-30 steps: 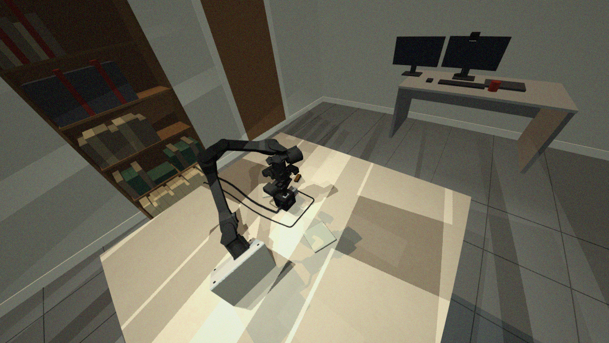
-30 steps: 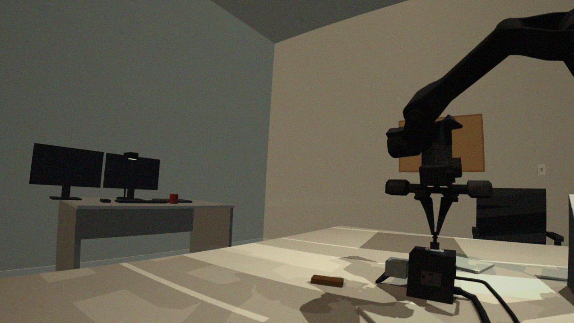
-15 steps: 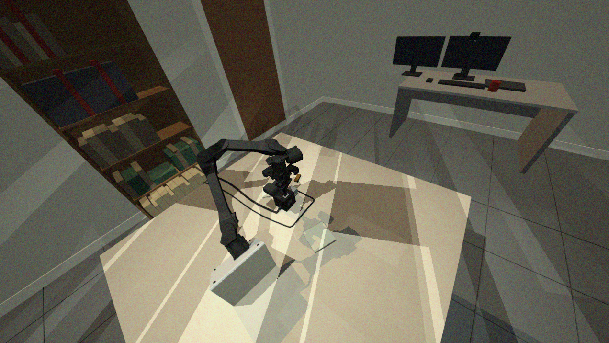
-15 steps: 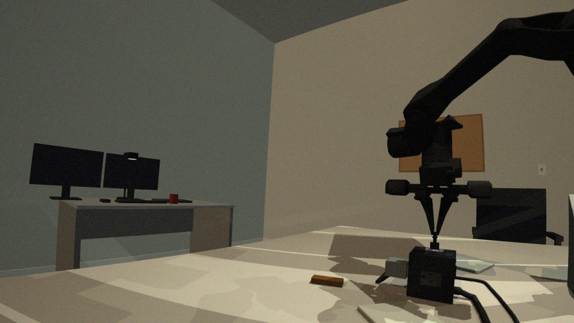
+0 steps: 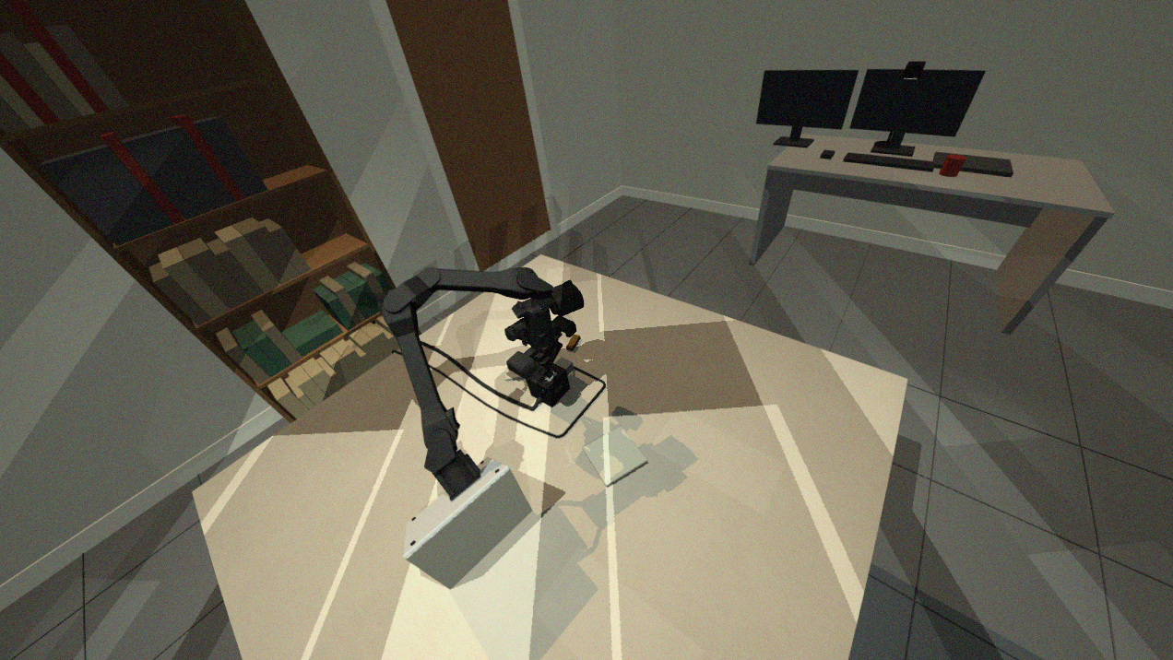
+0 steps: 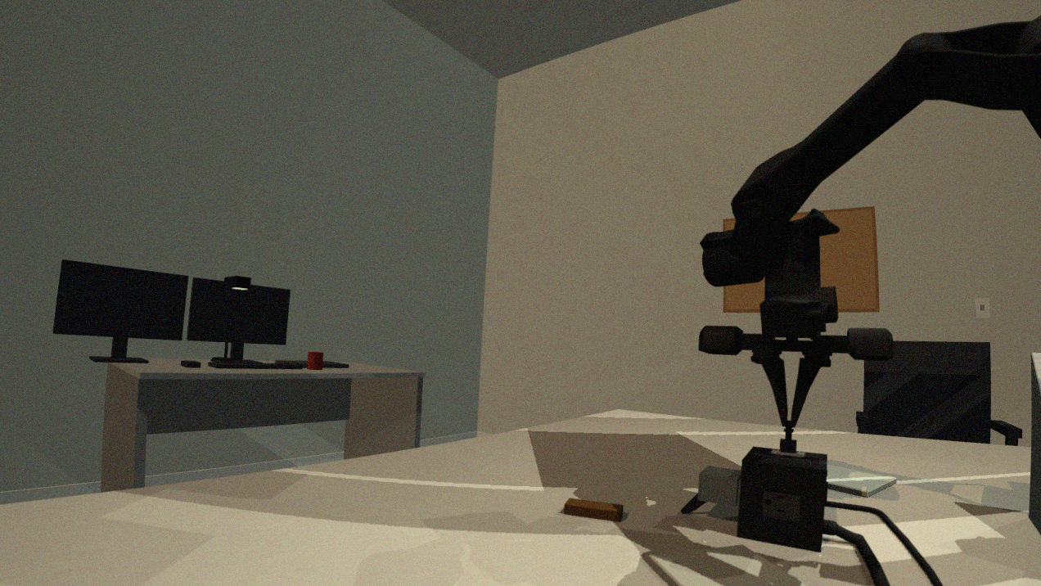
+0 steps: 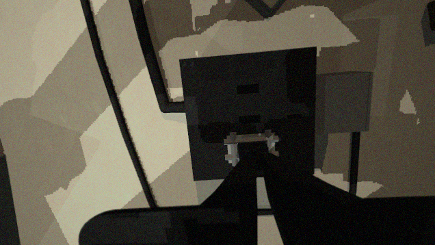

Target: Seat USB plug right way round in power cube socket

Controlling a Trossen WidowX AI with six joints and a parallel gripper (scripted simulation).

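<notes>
The dark usb plug is 2 cm below my gripper tip. Round my gripper tip: pale flat pad (24 cm to the right, 10 cm below, 1 cm behind); then brown block (16 cm ahead, 11 cm to the left, 10 cm below).
</notes>
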